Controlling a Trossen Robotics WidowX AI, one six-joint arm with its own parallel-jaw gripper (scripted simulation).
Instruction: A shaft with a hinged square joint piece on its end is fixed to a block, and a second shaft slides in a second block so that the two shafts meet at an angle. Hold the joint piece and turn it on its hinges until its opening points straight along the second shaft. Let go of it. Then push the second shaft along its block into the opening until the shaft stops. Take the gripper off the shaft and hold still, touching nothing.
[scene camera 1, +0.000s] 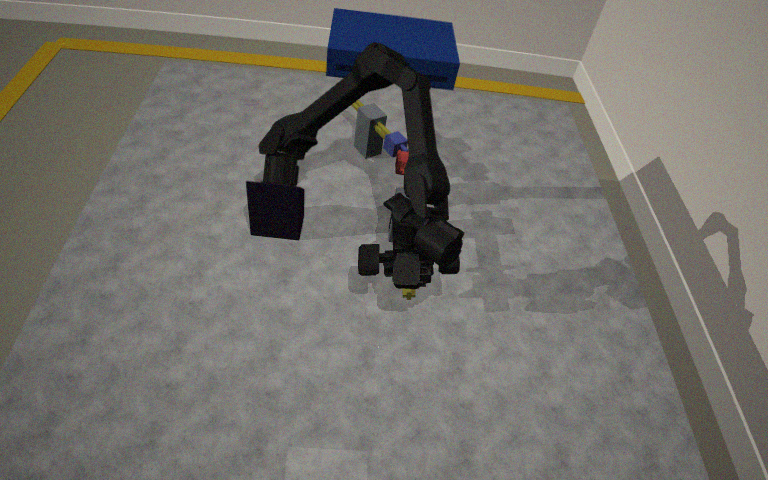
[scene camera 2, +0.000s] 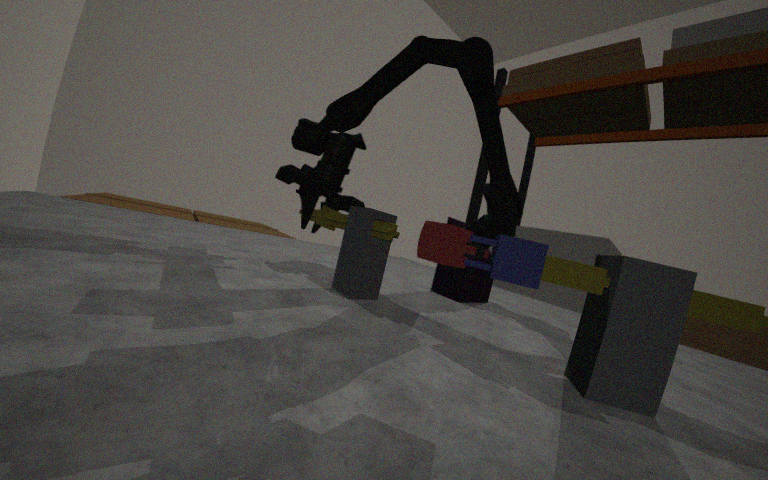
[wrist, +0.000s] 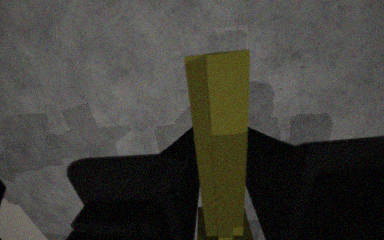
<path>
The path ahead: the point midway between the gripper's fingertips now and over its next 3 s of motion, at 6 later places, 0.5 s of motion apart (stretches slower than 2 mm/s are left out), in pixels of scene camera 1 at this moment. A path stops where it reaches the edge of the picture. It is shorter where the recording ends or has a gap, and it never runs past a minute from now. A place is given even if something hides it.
My gripper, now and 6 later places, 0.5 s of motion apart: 408, 285; 406, 284; 405, 283; 405, 274; 405, 265; 404, 257; 404, 248
</path>
